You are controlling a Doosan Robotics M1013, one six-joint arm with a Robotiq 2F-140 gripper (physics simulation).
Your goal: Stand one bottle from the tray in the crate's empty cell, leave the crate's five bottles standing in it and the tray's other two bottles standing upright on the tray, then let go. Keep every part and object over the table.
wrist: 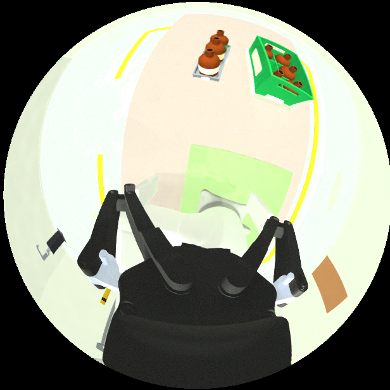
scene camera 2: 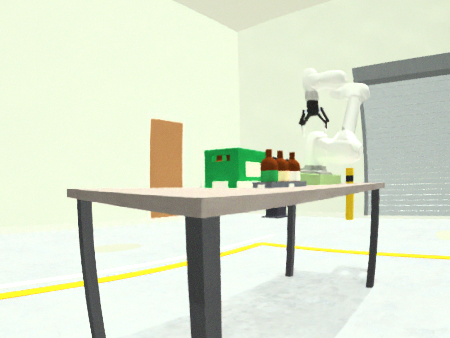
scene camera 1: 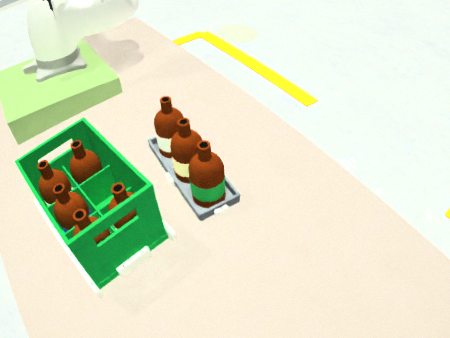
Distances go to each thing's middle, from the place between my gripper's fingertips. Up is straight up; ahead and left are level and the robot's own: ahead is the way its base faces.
I see the green-label bottle [scene camera 1: 206,169] 560 mm ahead of my hand, 110 mm to the left of it and 210 mm below it.
